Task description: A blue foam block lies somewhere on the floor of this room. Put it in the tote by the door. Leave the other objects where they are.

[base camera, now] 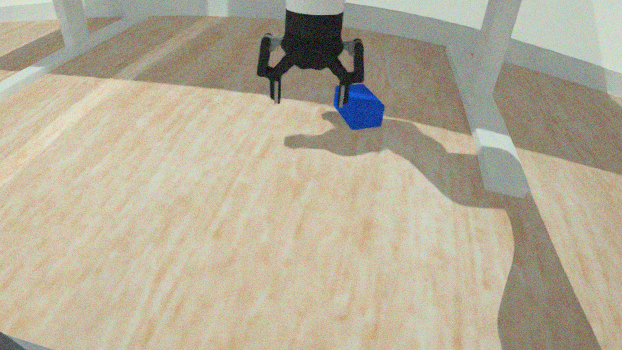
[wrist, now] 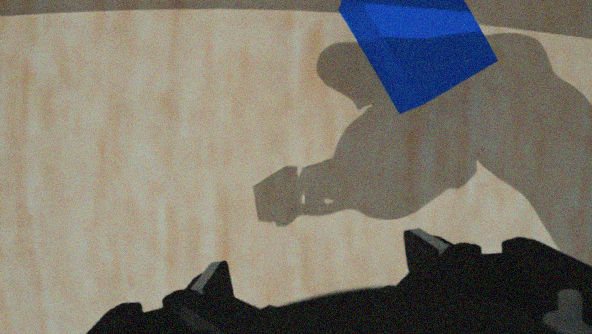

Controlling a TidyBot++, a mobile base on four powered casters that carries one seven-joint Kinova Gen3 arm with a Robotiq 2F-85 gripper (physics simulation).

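Frame: origin at the arm's base, x right, y ahead, z up, level; centimetres.
Where they show: gripper, between the fingertips: (base camera: 308, 103) (wrist: 318, 266).
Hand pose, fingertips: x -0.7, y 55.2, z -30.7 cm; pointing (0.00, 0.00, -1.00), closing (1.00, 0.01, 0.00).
Observation:
After its pixels a point has its place.
The blue foam block (base camera: 362, 109) {x 8.6, y 63.0, z -35.5 cm} (wrist: 425, 50) {x 8.0, y 65.8, z -35.2 cm} lies on the wooden floor, turned at an angle. In the base camera view it is at the upper middle, partly behind the right finger. In the wrist view it is at the top, right of centre, cut off by the upper edge. My gripper (base camera: 310, 101) {x -0.7, y 55.2, z -30.7 cm} (wrist: 318, 266) {x -0.7, y 55.2, z -30.7 cm} points down, open and empty, above the floor. The block is beyond the fingertips and to the right of the midline between them. The tote does not show in either view.
A pale leg with a long foot (base camera: 500, 155) {x 34.4, y 55.8, z -37.2 cm} stands on the floor right of the block. Another pale leg (base camera: 72, 25) {x -80.4, y 103.0, z -29.8 cm} with a foot is at the upper left. A wall with a grey baseboard (base camera: 415, 24) {x 32.6, y 126.0, z -34.2 cm} runs behind. The arm's shadow (base camera: 425, 155) {x 20.0, y 56.8, z -39.7 cm} (wrist: 400, 165) {x 6.7, y 58.6, z -39.7 cm} falls around the block.

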